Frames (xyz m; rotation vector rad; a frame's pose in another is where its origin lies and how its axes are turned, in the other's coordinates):
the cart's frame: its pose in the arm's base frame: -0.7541 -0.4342 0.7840 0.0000 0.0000 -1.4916
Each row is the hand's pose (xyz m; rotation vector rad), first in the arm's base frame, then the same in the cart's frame.
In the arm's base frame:
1: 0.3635 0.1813 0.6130 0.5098 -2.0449 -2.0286
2: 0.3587 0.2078 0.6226 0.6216 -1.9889 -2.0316
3: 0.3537 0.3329 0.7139 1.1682 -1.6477 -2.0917
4: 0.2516 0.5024 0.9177 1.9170 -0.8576 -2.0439
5: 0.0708 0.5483 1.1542 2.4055 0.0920 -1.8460
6: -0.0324 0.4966 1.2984 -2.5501 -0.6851 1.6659
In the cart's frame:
1: -0.5252 1.1628 -0.1710 1.4192 -0.9312 -1.0265
2: -0.5520 1.1601 -0.1614 1.4560 -0.8377 -1.0180
3: -0.6771 1.1650 -0.0701 1.5840 -0.3347 -1.0458
4: -0.8541 1.0766 0.1337 1.5998 0.5393 -1.0376
5: -0.9142 0.9000 0.3702 1.3860 1.3822 -1.0121
6: -0.8708 0.7931 0.5144 1.1656 1.8487 -1.0299

